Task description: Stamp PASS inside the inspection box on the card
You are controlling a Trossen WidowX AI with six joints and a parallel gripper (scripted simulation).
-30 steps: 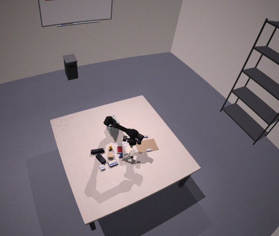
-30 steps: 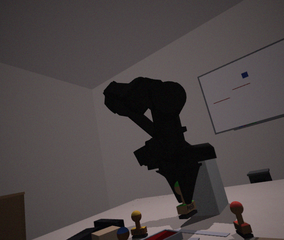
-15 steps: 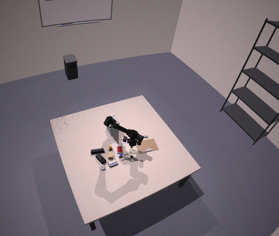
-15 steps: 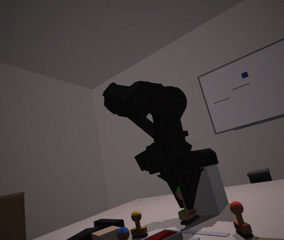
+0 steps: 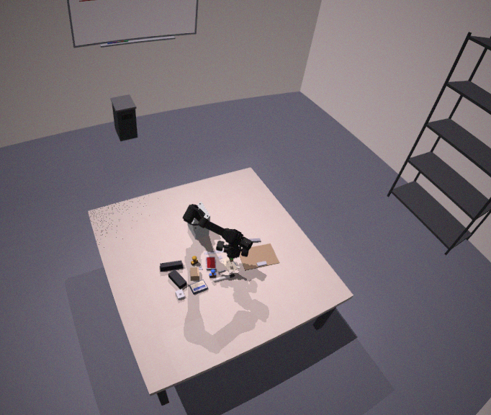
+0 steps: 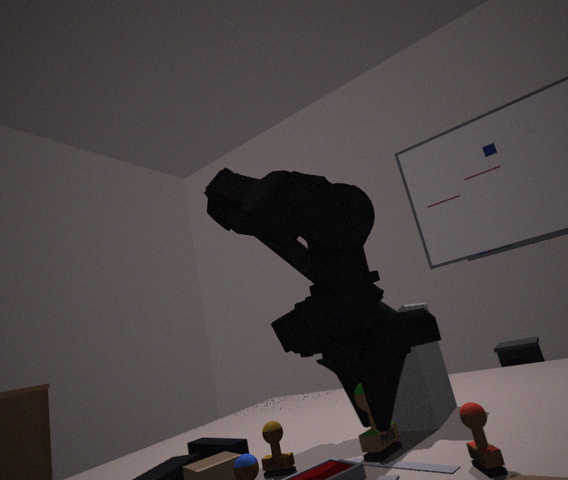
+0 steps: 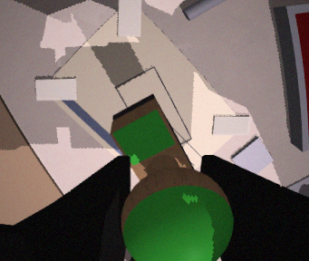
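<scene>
Right now the cream card is 70 mm below my gripper tip. Round my gripper tip: red ink pad (100 mm to the right, 70 mm below, 60 mm behind); red-knobbed stamp (90 mm behind, 80 mm to the left, 50 mm below); marker (80 mm to the right, 70 mm ahead, 60 mm below).
</scene>
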